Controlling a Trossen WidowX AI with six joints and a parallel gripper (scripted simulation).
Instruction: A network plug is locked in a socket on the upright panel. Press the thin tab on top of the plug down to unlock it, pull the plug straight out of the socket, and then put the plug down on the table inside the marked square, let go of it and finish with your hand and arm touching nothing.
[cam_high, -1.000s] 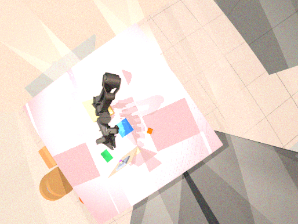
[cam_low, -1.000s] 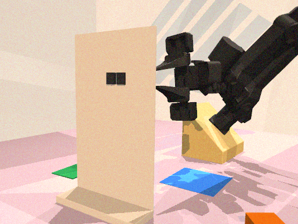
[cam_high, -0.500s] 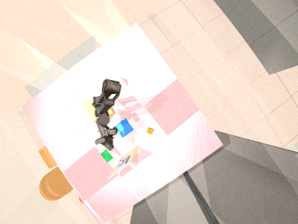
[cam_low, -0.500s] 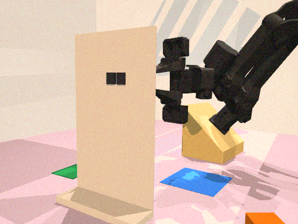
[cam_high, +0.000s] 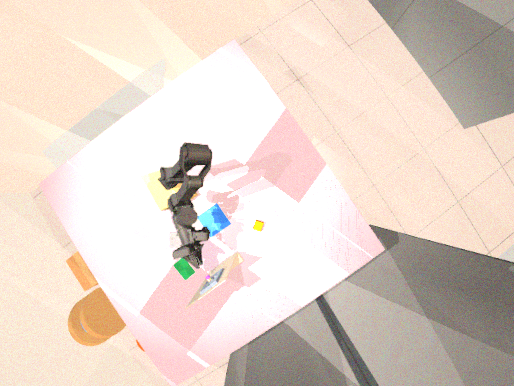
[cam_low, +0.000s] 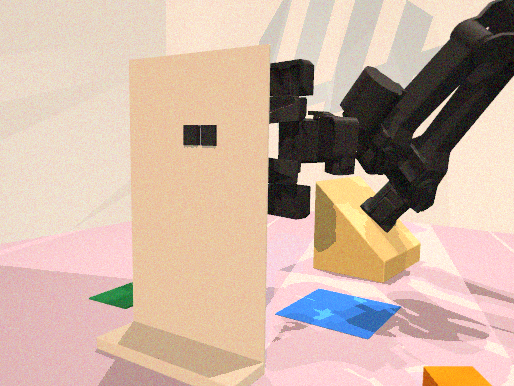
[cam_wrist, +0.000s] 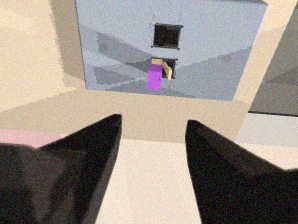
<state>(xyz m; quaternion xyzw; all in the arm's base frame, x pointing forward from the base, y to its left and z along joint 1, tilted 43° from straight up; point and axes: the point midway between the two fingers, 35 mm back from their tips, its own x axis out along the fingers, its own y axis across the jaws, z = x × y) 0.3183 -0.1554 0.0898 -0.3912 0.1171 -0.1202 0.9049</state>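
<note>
My gripper tip is now 60 mm short of the purple plug. From my gripper tip the other things lie so: beige panel 80 mm below, 80 mm ahead; then blue square 210 mm below, 110 mm behind, 90 mm to the left; then small orange block 240 mm to the left, 200 mm below, 40 mm ahead.
</note>
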